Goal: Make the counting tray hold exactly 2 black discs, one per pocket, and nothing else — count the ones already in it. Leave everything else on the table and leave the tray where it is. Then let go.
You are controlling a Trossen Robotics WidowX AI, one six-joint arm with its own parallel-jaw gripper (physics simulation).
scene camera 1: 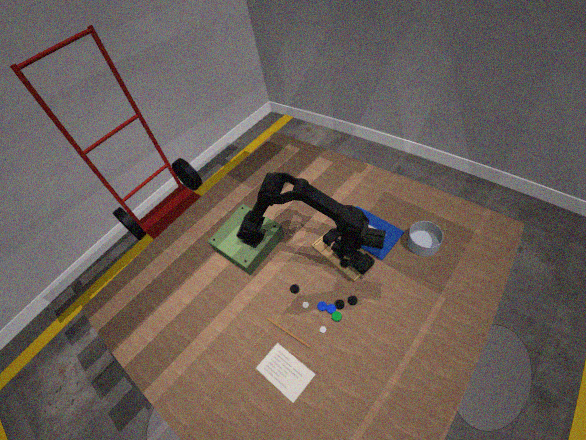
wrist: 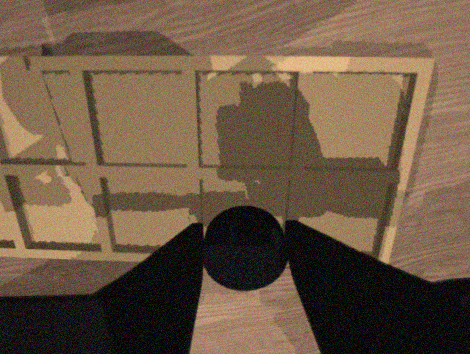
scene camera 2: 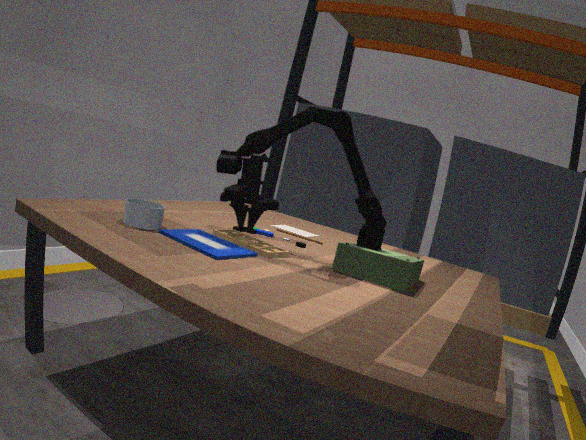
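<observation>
My gripper (scene camera 1: pixel 345 263) (scene camera 2: pixel 245 229) (wrist: pixel 244 232) is shut on a black disc (wrist: pixel 245 257), held over the near edge of the counting tray. The tan counting tray (scene camera 1: pixel 355 276) (scene camera 2: pixel 280 254) (wrist: pixel 413 125) has two rows of pockets. The pockets that show in the wrist view look empty, with dark shadows across them; its left end is cut off there, and the arm hides part of it in scene camera 1. Three black discs (scene camera 1: pixel 294 288) (scene camera 1: pixel 340 304) (scene camera 1: pixel 352 300) lie on the table.
Two blue discs (scene camera 1: pixel 322 306) (scene camera 1: pixel 331 309), a green disc (scene camera 1: pixel 336 316) and two small white pieces (scene camera 1: pixel 305 304) (scene camera 1: pixel 323 329) lie near the black discs. A thin stick (scene camera 1: pixel 290 333), paper (scene camera 1: pixel 286 372), a blue board (scene camera 1: pixel 394 235) (scene camera 2: pixel 242 252) and a grey round bin (scene camera 1: pixel 425 247) (scene camera 2: pixel 143 217) are around.
</observation>
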